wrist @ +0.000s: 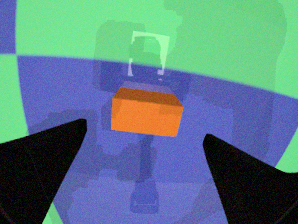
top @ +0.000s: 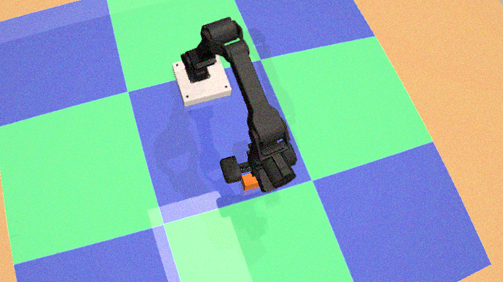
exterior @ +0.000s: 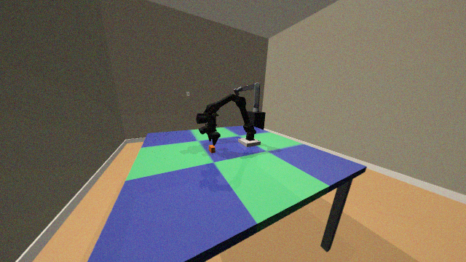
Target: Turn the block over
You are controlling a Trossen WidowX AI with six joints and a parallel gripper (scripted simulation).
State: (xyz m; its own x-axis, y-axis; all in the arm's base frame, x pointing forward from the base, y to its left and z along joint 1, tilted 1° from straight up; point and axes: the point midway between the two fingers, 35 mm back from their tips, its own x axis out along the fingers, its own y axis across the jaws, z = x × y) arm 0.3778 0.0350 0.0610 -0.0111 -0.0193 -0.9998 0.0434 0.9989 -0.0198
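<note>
Now: the orange block 1 cm behind my gripper tip and 4 cm below it.
</note>
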